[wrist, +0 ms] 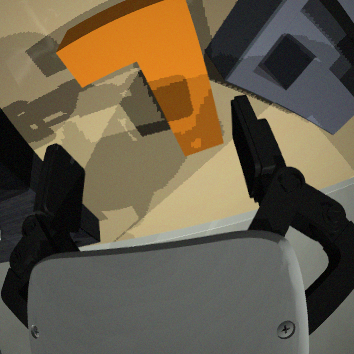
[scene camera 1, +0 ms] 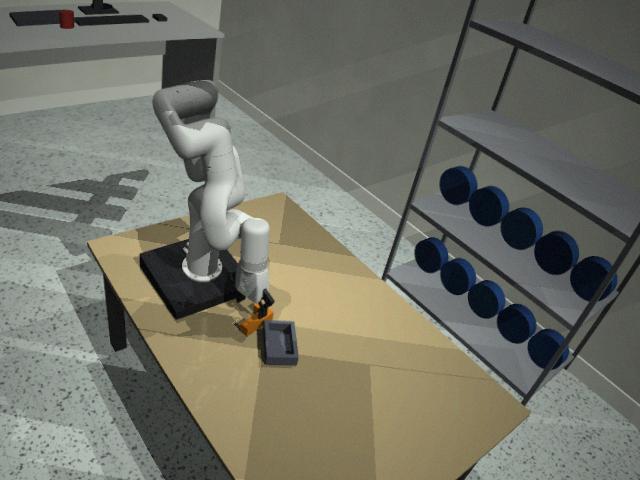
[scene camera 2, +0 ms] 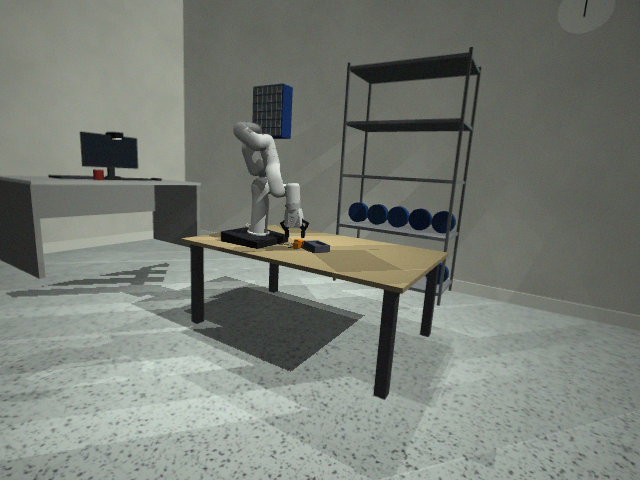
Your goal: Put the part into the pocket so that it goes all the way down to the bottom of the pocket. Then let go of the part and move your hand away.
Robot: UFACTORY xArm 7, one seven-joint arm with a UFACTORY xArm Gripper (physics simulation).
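Frame: origin at the arm's base, x ahead, y left, z up, level; centimetres.
Seen in the pictures: gripper, fingertip midpoint: (wrist: 144, 135) (scene camera 1: 251, 308) (scene camera 2: 295, 237); arm's base at its link origin: (scene camera 1: 202, 267) (scene camera 2: 258, 233).
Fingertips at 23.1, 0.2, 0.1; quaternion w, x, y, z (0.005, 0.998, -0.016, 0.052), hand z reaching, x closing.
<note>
Pixels of each thing's top centre, then the offset from my fingertips to it, as dx, dy, dz. Level surfaces: height alone.
- orange part at its top centre: (wrist: 158, 104) (scene camera 1: 253, 315) (scene camera 2: 296, 241) +1.1, +0.2, -1.8
- dark grey-blue block at its top centre: (wrist: 337, 72) (scene camera 1: 281, 338) (scene camera 2: 316, 242) +13.0, -0.3, -1.1
- wooden table at its surface level: dz -4.7
The orange part (scene camera 1: 250, 325) (scene camera 2: 297, 243) (wrist: 172, 40) is an L-shaped piece. It lies on the table outside the pocket, close beside the dark grey-blue block (scene camera 1: 280, 360) (scene camera 2: 318, 248) (wrist: 305, 107) that has the pocket in its top. In the wrist view one arm of the part points down between the fingers' directions, and its upper end is cut off by the frame. Whether part and block touch is not clear. My gripper (scene camera 1: 252, 307) (scene camera 2: 294, 237) (wrist: 144, 135) is open and empty, above the table by the part, on the robot base's side. The pocket is partly cut off in the wrist view.
The robot's black base plate (scene camera 1: 178, 304) (scene camera 2: 253, 243) (wrist: 12, 210) stands on the wooden table (scene camera 1: 330, 413) (scene camera 2: 361, 268) behind the part. A metal shelf rack (scene camera 1: 430, 149) (scene camera 2: 341, 155) with blue discs stands beyond the table. A grey desk (scene camera 1: 191, 32) (scene camera 2: 170, 192) stands farther back.
</note>
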